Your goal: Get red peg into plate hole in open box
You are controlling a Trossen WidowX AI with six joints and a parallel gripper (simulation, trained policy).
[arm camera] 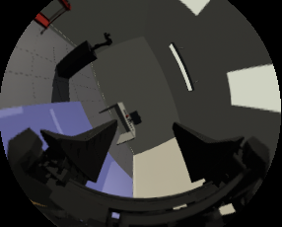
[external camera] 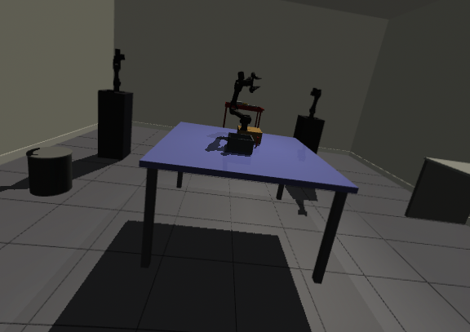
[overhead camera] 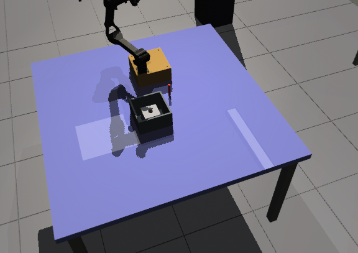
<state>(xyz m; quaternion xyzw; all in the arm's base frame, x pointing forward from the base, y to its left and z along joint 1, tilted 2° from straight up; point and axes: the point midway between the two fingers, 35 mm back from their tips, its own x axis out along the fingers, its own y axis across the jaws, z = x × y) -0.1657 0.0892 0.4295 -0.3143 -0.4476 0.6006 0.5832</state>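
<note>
The red peg is 33 cm ahead of my gripper tip, 1 cm to the right of it and 50 cm below it. From my gripper tip the other things lie so: pale plate 47 cm ahead, 18 cm to the right, 49 cm below; then dark box 47 cm ahead, 18 cm to the right, 51 cm below.
</note>
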